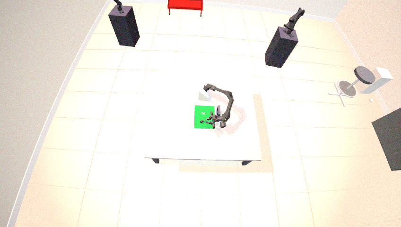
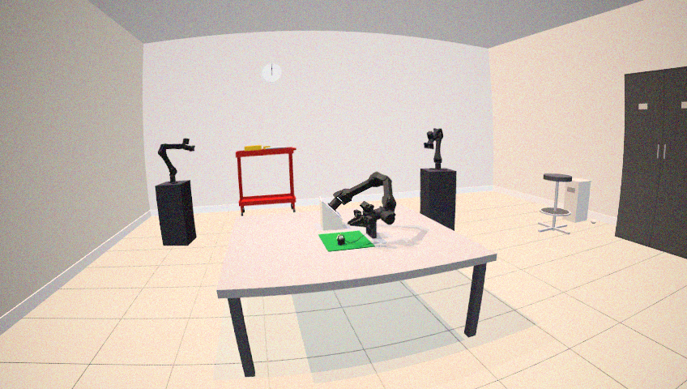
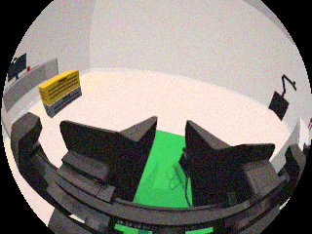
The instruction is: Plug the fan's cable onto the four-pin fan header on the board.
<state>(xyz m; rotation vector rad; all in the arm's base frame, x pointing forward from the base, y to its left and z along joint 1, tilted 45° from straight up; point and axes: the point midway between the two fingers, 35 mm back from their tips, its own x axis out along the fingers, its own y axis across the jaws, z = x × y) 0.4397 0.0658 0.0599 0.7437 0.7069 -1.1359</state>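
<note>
Right now my gripper tip is 40 mm past the dark fan plug, 30 mm to the left of it and 100 mm above it. Also, from my gripper tip: green board (120 mm behind, 10 mm to the right, 140 mm below); then white four-pin header (160 mm behind, 30 mm to the right, 120 mm below); then black fan (180 mm behind, 140 mm to the left, 60 mm below).
</note>
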